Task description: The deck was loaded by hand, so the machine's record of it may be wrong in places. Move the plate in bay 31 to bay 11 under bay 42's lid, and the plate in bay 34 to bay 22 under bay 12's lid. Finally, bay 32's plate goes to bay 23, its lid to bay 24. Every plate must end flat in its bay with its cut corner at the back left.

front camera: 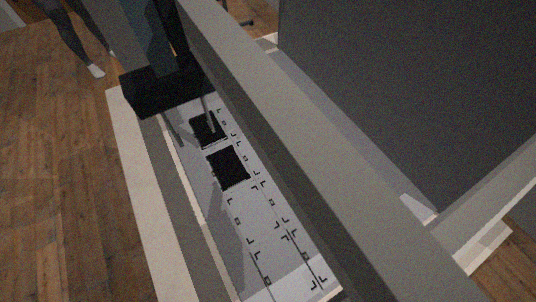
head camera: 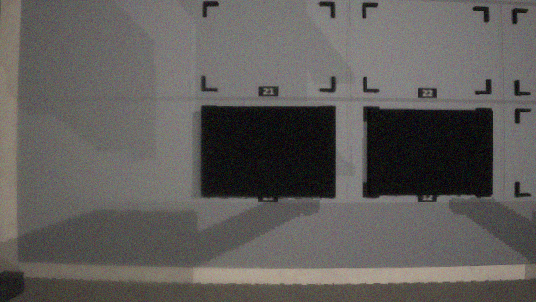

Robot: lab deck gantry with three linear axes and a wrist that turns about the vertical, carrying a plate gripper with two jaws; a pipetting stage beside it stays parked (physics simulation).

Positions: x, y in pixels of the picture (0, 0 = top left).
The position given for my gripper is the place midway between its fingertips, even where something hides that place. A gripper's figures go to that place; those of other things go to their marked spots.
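My gripper (front camera: 195, 134) is 58 cm from the lens. I see a black lid (front camera: 227, 166) as well, and that is 69 cm from the lens, while a bay 23 (front camera: 283, 210) sits 64 cm from the lens.
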